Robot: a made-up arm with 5 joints.
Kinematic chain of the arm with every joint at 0, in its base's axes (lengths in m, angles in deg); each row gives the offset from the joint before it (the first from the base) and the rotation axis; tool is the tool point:
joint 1: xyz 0 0 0.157 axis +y
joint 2: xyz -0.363 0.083 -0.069 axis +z
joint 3: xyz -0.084 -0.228 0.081 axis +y
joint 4: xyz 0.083 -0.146 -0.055 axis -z
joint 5: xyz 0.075 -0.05 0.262 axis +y
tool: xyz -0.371 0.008 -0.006
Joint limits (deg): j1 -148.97..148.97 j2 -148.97..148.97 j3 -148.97..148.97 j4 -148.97..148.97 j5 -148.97..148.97
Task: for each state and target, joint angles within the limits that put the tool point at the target. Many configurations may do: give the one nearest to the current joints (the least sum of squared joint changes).
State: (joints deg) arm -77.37 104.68 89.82 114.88 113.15
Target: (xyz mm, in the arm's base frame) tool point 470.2 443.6 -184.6
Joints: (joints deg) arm -93.08 143.28 137.53 123.29 66.84
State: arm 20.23 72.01 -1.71 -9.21 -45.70
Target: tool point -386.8 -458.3 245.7
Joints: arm 6.83 24.98 -10.06 -13.61 -22.43
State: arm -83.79 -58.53 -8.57 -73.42 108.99
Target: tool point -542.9 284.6 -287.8
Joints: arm -84.76 -72.94 -30.42 -90.81 129.98
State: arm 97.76 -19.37 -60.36 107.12 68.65
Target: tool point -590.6 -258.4 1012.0
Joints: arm 50.51 -3.04 -86.25 106.15 81.59
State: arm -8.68 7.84 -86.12 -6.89 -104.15
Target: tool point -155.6 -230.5 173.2
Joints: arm -34.00 16.02 -62.33 -27.23 -91.98
